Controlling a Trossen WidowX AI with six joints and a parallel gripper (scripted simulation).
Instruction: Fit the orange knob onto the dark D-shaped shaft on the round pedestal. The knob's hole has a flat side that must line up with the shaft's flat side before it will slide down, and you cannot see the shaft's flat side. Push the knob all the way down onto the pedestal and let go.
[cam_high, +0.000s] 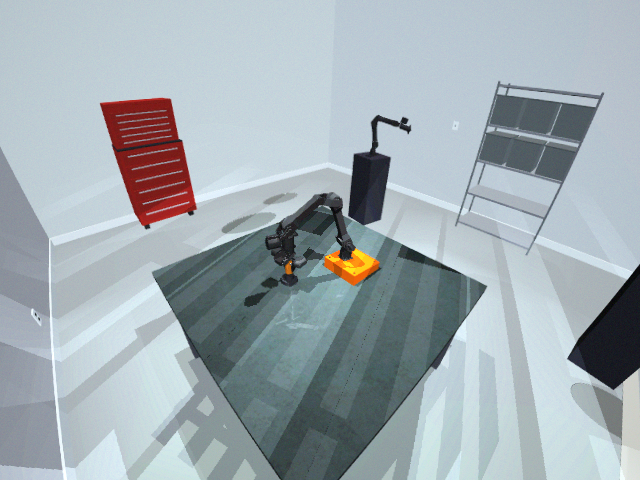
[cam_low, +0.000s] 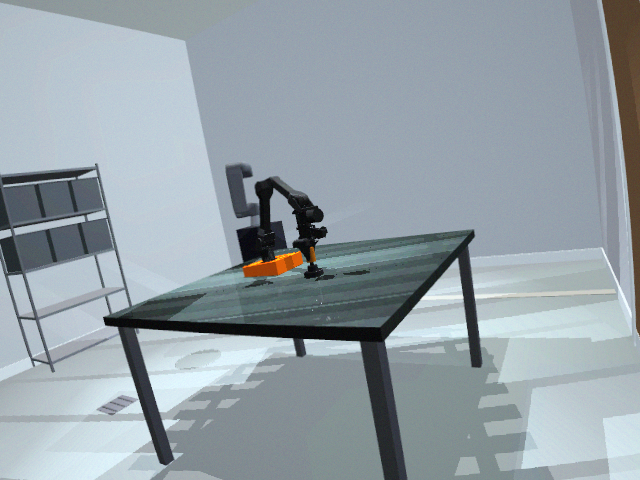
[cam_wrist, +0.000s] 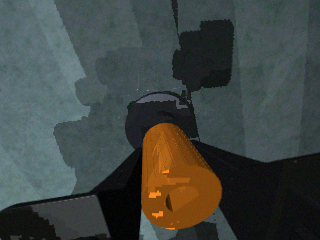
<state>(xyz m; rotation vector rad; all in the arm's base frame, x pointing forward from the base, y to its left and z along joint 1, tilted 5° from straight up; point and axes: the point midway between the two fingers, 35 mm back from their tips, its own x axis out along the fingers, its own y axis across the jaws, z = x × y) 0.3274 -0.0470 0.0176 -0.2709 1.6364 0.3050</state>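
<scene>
Now: the orange knob 20 mm above my gripper tip. The rest, counted from my gripper tip: round pedestal: 40 mm below.
</scene>
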